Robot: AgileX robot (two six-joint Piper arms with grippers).
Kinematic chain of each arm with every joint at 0, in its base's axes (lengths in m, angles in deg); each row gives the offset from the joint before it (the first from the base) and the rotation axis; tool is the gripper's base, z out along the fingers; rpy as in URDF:
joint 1: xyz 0 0 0.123 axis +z
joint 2: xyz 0 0 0 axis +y
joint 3: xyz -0.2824 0 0.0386 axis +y
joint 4: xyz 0.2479 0 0.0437 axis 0.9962 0 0.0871
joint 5: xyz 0 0 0 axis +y
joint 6: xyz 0.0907 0 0.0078 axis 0.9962 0 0.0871
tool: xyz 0 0 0 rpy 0 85 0
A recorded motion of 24 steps. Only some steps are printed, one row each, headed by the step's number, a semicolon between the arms.
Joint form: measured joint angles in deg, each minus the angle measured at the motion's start. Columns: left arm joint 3, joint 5, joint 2, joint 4, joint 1, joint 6; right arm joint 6, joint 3, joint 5, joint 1, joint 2, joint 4.
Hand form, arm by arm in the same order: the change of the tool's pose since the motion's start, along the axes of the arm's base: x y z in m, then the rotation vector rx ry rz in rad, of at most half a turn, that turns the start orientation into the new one. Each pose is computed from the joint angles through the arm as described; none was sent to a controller.
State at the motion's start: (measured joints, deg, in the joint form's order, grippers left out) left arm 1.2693 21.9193 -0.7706 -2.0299 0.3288 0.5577; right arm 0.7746 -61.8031 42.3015 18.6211 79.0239 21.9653
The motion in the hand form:
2: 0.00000 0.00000 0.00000 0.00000 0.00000 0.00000; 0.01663 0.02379 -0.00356 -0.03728 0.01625 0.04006
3: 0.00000 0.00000 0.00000 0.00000 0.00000 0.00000; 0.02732 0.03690 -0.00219 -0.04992 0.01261 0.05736
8: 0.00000 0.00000 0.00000 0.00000 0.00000 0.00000; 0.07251 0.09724 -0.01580 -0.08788 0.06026 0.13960
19: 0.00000 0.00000 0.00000 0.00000 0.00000 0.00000; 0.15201 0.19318 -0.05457 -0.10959 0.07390 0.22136
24: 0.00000 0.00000 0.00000 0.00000 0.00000 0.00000; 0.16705 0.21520 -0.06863 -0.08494 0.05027 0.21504
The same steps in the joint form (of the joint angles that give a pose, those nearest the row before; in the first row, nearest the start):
2: 0.00 0.00 0.00 0.00 0.00 0.00; 3.17 -5.05 0.53 3.80 5.43 -3.65
3: 0.00 0.00 0.00 0.00 0.00 0.00; 4.62 -8.71 0.97 5.48 8.47 -5.28
8: 0.00 0.00 0.00 0.00 0.00 0.00; 7.81 -25.20 5.44 11.02 23.54 -8.06
19: 0.00 0.00 0.00 0.00 0.00 0.00; 11.63 -66.90 17.73 16.02 53.96 -10.80
24: 0.00 0.00 0.00 0.00 0.00 0.00; 13.86 -80.63 20.31 17.07 62.91 -11.39

